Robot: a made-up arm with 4 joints.
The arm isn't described. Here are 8 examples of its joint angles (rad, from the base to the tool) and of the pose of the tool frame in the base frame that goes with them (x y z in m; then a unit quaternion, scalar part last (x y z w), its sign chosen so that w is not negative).
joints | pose
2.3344 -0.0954 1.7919 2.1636 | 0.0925 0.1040 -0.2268 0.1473 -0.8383 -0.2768 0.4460
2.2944 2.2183 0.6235 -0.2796 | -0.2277 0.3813 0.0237 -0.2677 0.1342 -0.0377 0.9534
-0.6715 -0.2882 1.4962 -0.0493 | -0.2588 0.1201 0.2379 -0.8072 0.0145 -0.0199 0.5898
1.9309 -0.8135 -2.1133 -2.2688 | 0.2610 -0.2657 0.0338 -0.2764 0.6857 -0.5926 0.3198
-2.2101 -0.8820 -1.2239 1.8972 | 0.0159 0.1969 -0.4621 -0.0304 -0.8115 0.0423 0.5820
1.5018 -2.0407 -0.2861 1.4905 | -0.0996 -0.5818 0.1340 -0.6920 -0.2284 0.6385 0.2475
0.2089 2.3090 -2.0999 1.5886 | -0.0728 -0.3375 -0.5660 -0.0001 -0.7134 0.0001 0.7008
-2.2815 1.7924 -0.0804 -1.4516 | 0.0707 -0.1284 0.3756 0.6811 0.2742 0.6044 0.3091
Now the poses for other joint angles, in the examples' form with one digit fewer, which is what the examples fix.
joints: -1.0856 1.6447 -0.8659 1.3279
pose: -0.142 -0.690 0.310 -0.632 -0.367 0.495 0.469
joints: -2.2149 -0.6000 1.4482 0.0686
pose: -0.269 0.180 0.047 -0.999 -0.001 0.034 0.039
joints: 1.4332 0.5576 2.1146 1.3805
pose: -0.128 -0.299 0.074 -0.448 -0.518 0.370 0.628
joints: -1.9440 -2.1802 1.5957 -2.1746
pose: 0.245 0.416 0.415 -0.292 0.689 -0.557 0.362
